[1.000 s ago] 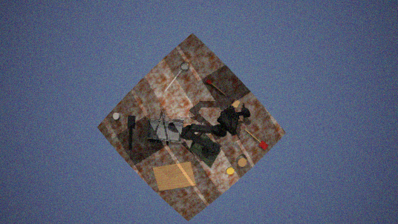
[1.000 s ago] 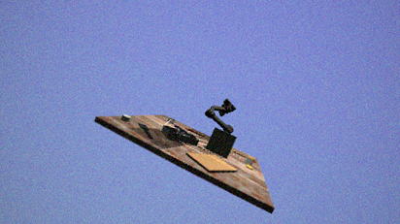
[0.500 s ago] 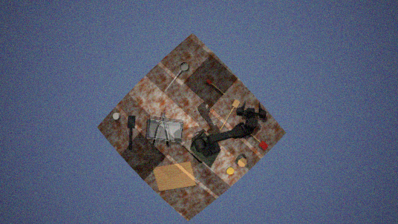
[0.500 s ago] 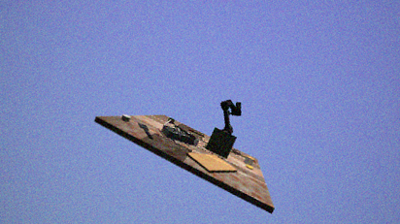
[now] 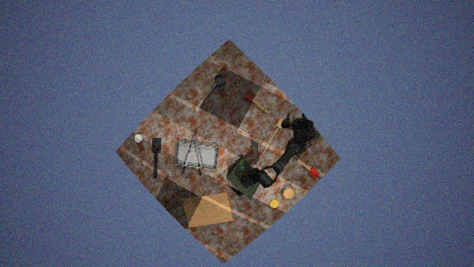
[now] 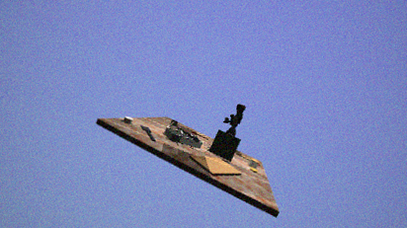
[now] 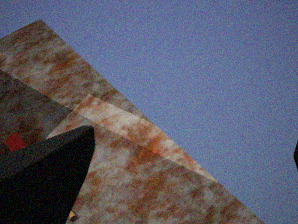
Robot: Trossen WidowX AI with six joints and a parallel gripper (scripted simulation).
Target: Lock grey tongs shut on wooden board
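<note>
The grey roasting tin is 66 cm to the left of my gripper tip, 28 cm ahead of it and 22 cm below it. From my gripper tip the other things lie so: black spatula 89 cm to the left, 52 cm ahead, 25 cm below; then small white disc 89 cm to the left, 71 cm ahead, 24 cm below; then wooden board 93 cm to the left, 25 cm below, 6 cm behind.
</note>
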